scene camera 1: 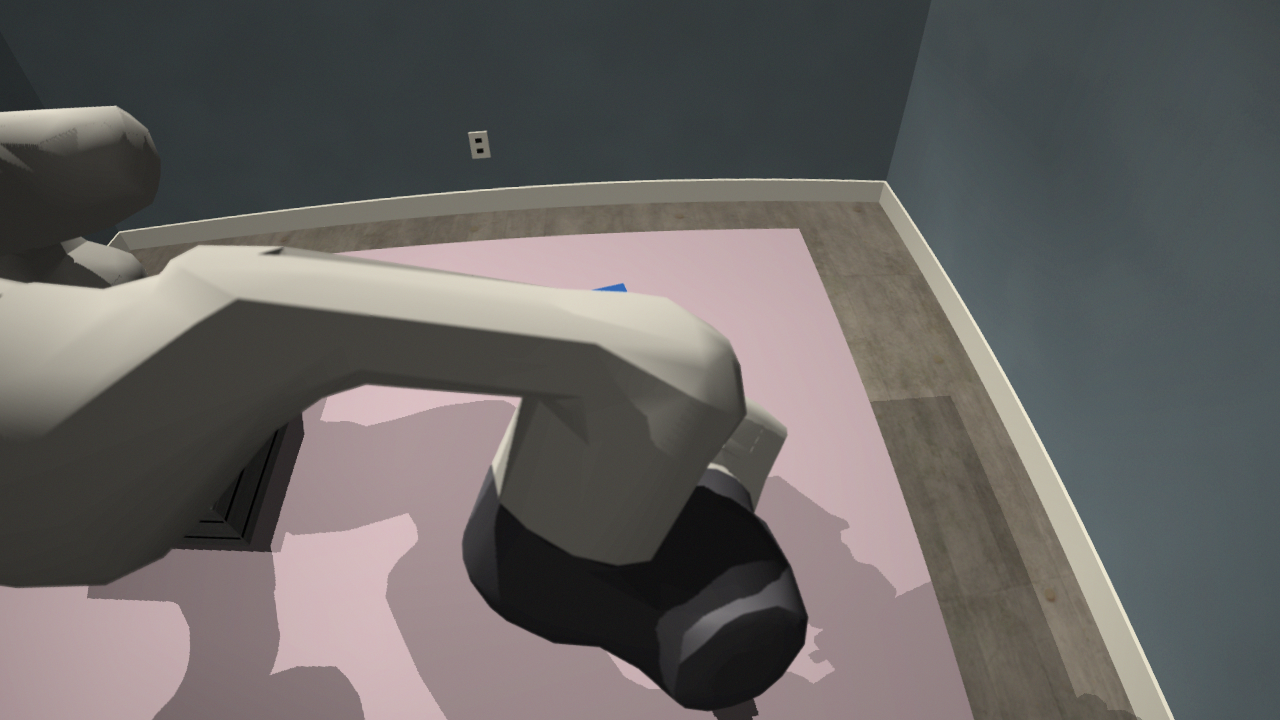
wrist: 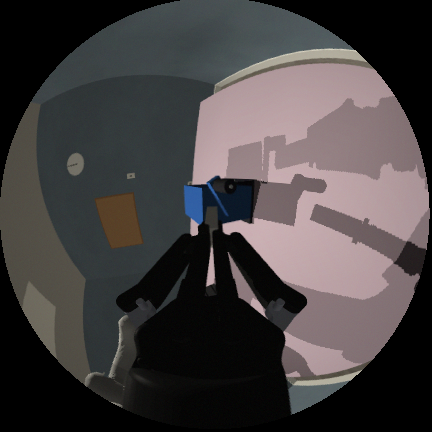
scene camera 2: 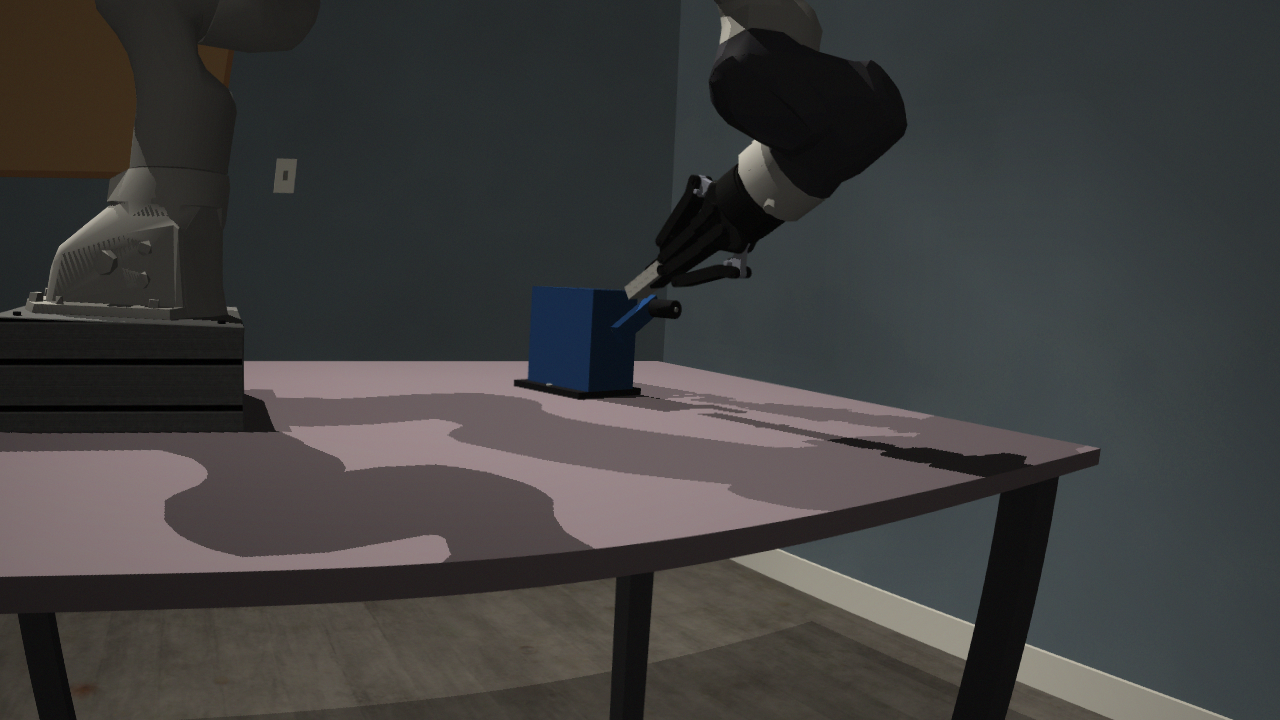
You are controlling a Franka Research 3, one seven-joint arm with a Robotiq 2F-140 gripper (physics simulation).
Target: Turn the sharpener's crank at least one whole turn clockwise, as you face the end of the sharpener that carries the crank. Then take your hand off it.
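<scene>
The blue box-shaped sharpener (scene camera 2: 559,338) (wrist: 193,202) stands upright on its thin black base; a small blue part of it also shows past the arm in scene camera 1. Its blue crank arm (scene camera 2: 633,313) (wrist: 217,196) slants across the end face, with the black handle (scene camera 2: 665,308) (wrist: 229,187) at its upper end, jutting away from the box. My gripper (scene camera 2: 637,288) (wrist: 211,214) is shut and empty. It points down at a slant, its fingertips by the top of the crank end, close to the crank arm. Whether they touch it is not clear. The fingertips are hidden in scene camera 1.
The sharpener stands on a pink table (scene camera 1: 716,259) (scene camera 2: 358,586) (wrist: 275,100). The arm's base stands on a dark slatted block (scene camera 2: 116,386) to the left in scene camera 2. Walls rise beyond the table. My arm hides much of the table in scene camera 1.
</scene>
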